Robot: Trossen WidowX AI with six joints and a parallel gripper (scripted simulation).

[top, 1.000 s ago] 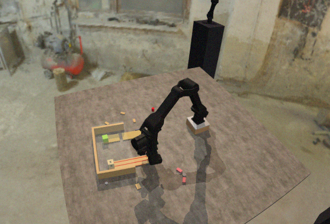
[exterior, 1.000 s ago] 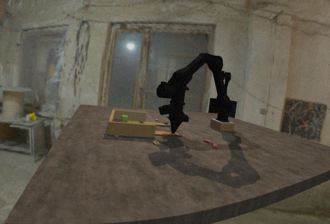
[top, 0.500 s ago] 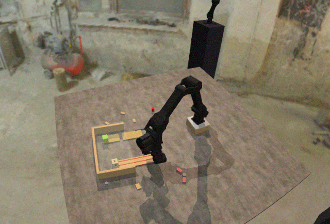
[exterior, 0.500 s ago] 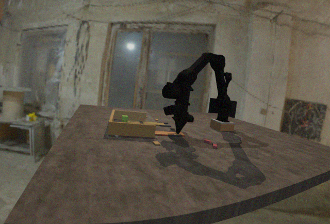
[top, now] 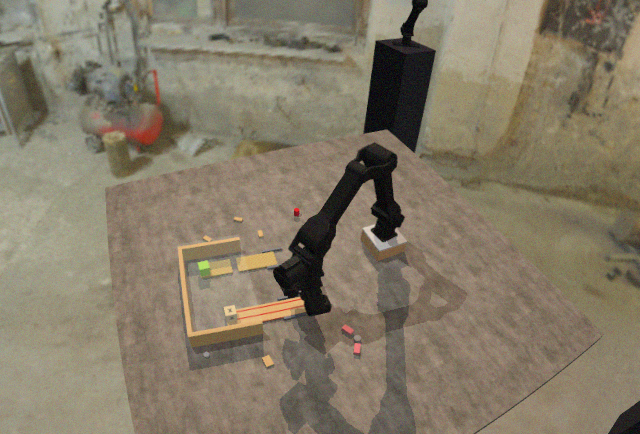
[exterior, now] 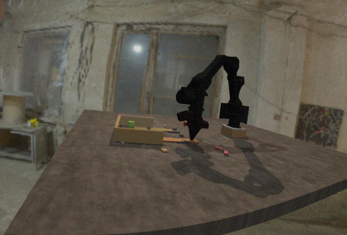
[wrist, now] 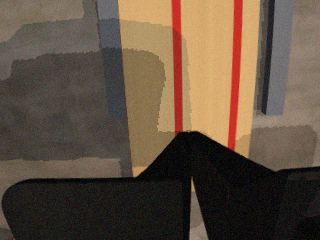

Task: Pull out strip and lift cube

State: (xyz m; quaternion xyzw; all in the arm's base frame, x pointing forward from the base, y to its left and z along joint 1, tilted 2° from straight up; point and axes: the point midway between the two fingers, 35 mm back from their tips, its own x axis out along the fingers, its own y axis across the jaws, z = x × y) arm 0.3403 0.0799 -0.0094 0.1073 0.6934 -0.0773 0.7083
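My gripper tip is now 100 mm short of the striped strip and 30 mm to the left of it. Round my gripper tip: cube marked x (200 mm ahead, 60 mm to the right, 10 mm above); then red peg (340 mm to the right, 180 mm behind, 10 mm above); then grey disc (170 mm to the left, 50 mm behind).
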